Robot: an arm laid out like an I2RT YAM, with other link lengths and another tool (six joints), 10 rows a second.
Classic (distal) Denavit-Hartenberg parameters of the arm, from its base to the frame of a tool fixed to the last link. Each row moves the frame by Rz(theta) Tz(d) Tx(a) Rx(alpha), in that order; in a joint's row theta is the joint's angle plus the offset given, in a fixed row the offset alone. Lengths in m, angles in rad.
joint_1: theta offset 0, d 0.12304, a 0.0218, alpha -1.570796
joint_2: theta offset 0, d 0, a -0.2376, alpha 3.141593
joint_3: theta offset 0.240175, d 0, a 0.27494, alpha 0
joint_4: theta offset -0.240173, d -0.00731, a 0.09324, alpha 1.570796
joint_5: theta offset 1.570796, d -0.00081, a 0, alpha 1.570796
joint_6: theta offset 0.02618, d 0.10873, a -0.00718, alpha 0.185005
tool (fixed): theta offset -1.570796, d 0.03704, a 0, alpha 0
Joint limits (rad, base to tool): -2.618..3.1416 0..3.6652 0..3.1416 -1.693..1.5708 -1.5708..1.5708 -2.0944..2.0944
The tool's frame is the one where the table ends.
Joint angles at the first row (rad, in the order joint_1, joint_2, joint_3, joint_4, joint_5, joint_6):
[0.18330 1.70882 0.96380 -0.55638 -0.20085 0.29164]
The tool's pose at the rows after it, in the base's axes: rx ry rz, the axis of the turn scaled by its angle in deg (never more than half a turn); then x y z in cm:
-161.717, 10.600, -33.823, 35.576, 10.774, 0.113
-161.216, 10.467, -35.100, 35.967, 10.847, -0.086
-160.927, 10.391, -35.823, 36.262, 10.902, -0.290
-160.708, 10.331, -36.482, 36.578, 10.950, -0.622
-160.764, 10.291, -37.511, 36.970, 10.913, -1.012
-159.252, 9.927, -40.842, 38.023, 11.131, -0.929
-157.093, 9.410, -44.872, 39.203, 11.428, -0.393
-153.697, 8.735, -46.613, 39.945, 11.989, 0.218
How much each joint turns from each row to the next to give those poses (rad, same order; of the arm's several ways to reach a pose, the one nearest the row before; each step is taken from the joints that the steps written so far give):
[0.00076 0.00115 -0.00650 0.02328 0.00037 -0.00001]
[0.00001 0.00836 -0.00419 0.02935 0.00002 0.00001]
[0.00000 0.00992 -0.00039 0.01984 0.00000 0.00001]
[0.00001 0.01451 0.00001 0.02289 0.00077 0.00000]
[-0.00002 0.01642 0.00000 0.02672 0.00762 -0.00039]
[0.00000 0.01181 0.00002 0.05680 -0.00152 0.00000]
[0.00001 0.00193 -0.00001 0.05879 -0.00535 0.00000]
[-0.00421 -0.00002 -0.00001 0.04270 -0.04196 -0.00040]

